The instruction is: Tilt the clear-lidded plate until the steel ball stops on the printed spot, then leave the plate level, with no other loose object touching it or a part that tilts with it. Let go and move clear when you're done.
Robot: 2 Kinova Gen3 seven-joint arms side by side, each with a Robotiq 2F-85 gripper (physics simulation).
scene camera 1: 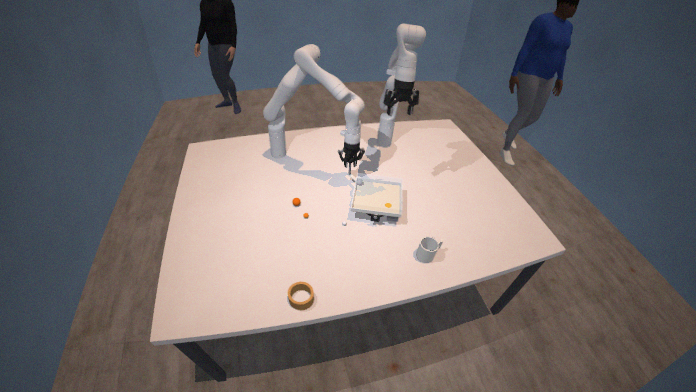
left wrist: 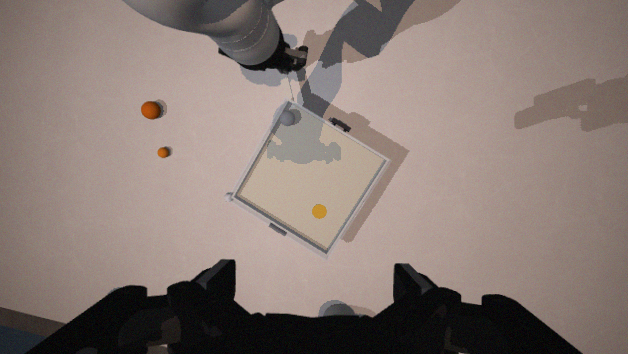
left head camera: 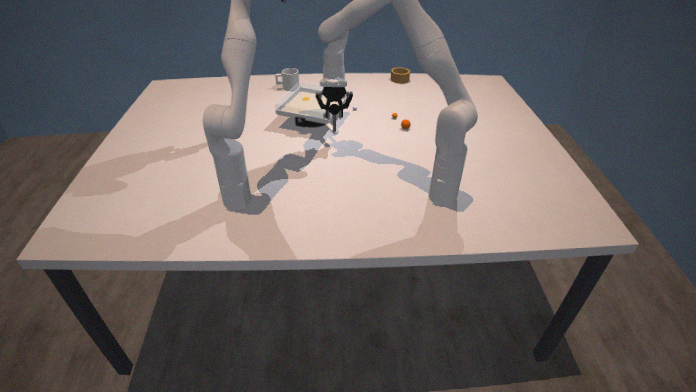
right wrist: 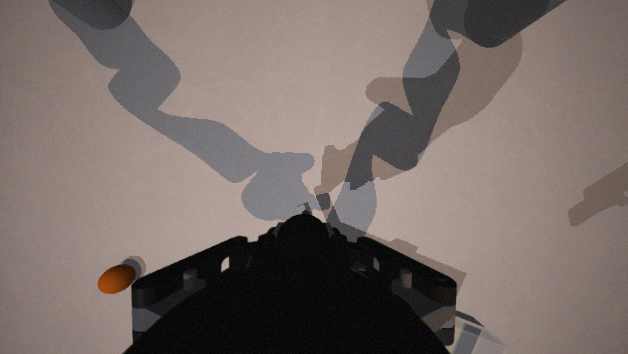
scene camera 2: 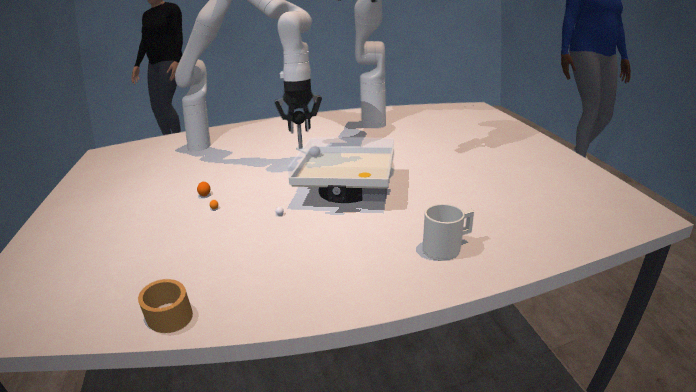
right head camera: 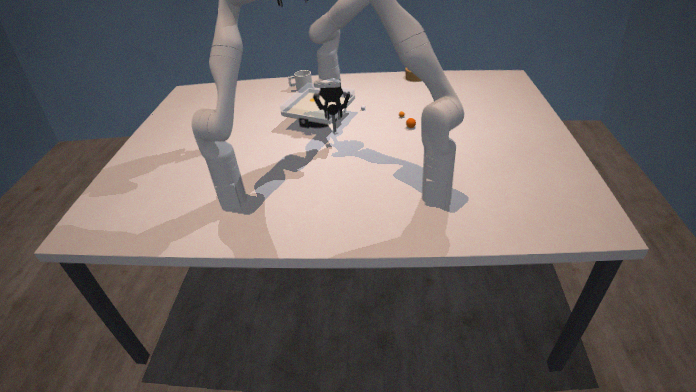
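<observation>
The clear-lidded plate [left head camera: 302, 117] [right head camera: 305, 117] [scene camera 1: 377, 213] [scene camera 2: 340, 182] [left wrist: 261, 149] stands on a dark pivot base [scene camera 2: 341, 194] and looks tilted toward its handle corner. The steel ball [scene camera 1: 359, 181] [scene camera 2: 314, 151] [left wrist: 287, 118] lies under the lid in that corner. The orange printed spot [left head camera: 306, 99] [scene camera 1: 388, 205] [scene camera 2: 364, 175] [left wrist: 319, 211] is across the plate, away from the ball. My right gripper [left head camera: 334, 115] [right head camera: 333, 115] [scene camera 1: 351, 164] [scene camera 2: 299, 127] is shut on the black knob of the plate's thin handle [scene camera 2: 300, 140]. My left gripper [scene camera 1: 400, 111] [left wrist: 314, 279] is open and empty, high above the table.
A small pale ball [scene camera 1: 344, 223] [scene camera 2: 279, 212] lies on the table near the plate, apart from it. Two orange balls [scene camera 2: 203, 189] [scene camera 2: 214, 204] lie farther left in scene camera 2. A grey mug [scene camera 1: 426, 250] [scene camera 2: 442, 232] and a brown ring [scene camera 1: 300, 302] [scene camera 2: 167, 315] stand nearer that camera.
</observation>
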